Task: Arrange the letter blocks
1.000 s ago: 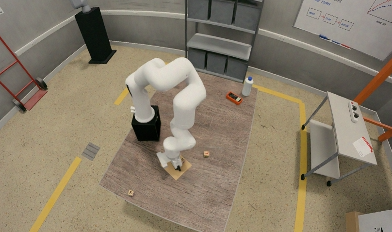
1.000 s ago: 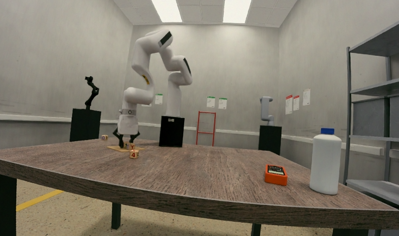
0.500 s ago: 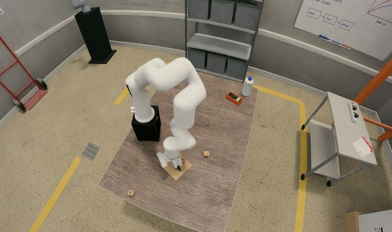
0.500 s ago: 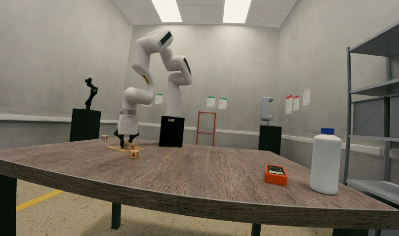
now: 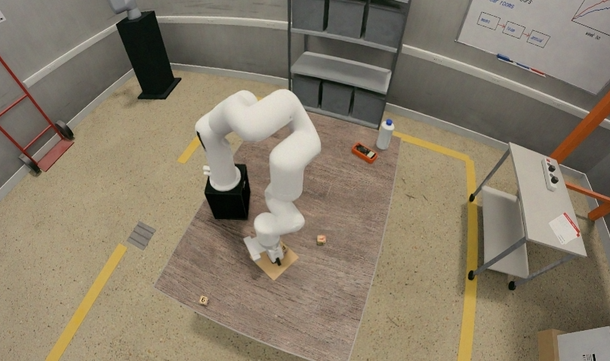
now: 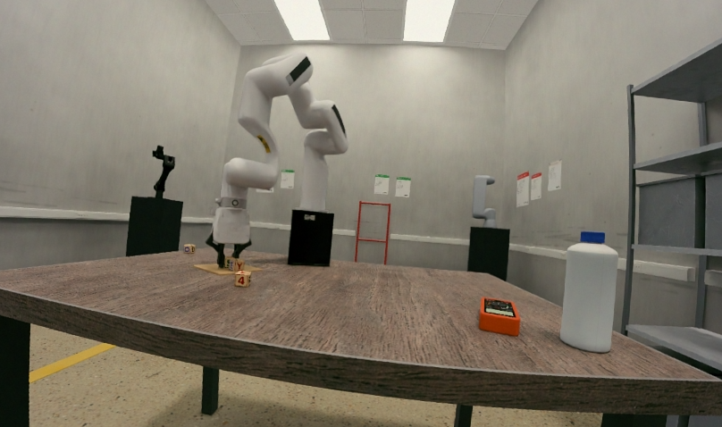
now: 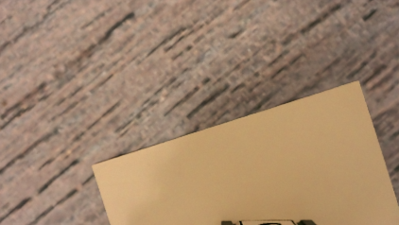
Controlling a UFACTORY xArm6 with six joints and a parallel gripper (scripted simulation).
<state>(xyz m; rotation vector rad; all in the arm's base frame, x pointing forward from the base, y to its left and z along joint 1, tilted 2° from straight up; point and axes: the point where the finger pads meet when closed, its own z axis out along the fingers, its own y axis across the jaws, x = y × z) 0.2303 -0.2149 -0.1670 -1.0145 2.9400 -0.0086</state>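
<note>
The tan mat lies 20 mm below my hand. The rest, counted from my hand: white bottle (450 mm ahead, 710 mm to the left, 60 mm above).
</note>
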